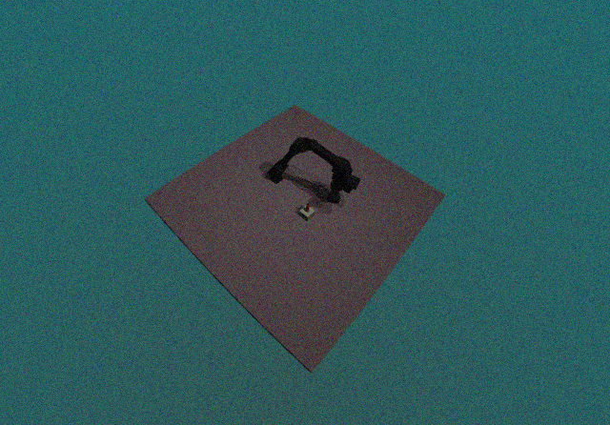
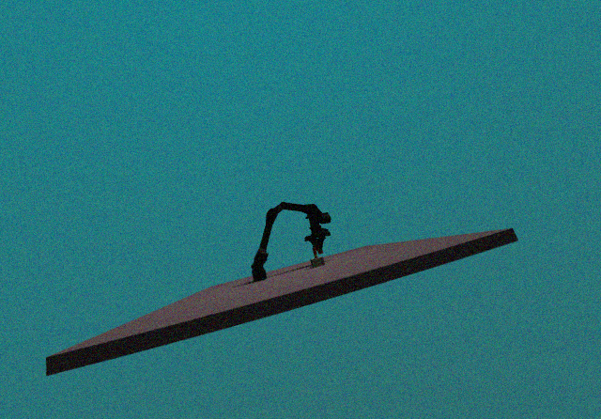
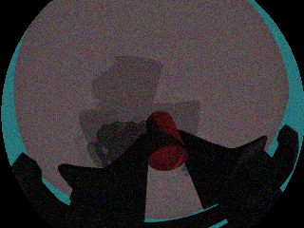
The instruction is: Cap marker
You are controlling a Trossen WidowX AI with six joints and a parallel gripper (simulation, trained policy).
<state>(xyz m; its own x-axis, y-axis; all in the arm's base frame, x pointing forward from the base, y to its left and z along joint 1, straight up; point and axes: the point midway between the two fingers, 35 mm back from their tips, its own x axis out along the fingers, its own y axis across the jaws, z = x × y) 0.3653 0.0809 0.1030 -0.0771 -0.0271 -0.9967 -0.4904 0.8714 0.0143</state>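
Right now my gripper tip is 5 cm past the pale holder block, 15 cm to the left of it and 5 cm above it. Also, from my gripper tip: red cap 1 cm above.
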